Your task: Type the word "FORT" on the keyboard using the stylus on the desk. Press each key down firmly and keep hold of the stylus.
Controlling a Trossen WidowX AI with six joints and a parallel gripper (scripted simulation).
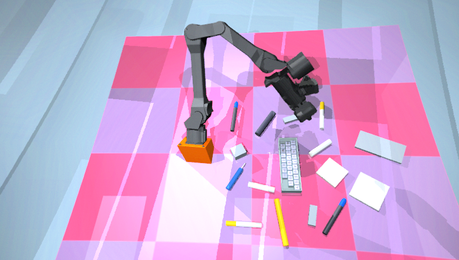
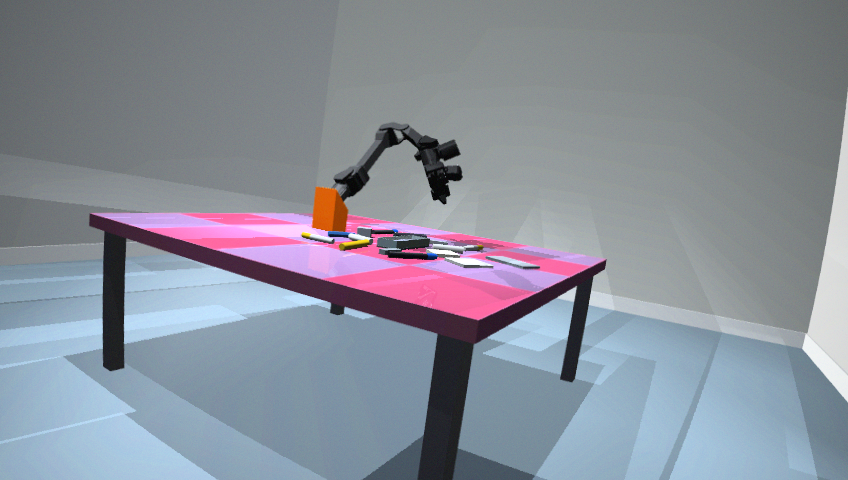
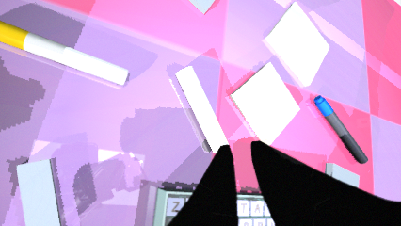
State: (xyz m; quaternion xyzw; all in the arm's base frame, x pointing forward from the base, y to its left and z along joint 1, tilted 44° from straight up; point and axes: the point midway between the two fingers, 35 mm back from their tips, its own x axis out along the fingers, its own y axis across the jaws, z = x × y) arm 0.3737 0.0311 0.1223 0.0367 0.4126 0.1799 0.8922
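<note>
Right now the blue stylus is 240 mm behind my gripper tip, 160 mm to the right of it and 140 mm below it. Round my gripper tip: yellow stick: 330 mm to the right, 140 mm below, 80 mm behind; then grey block: 270 mm ahead, 140 mm below, 20 mm to the right.
</note>
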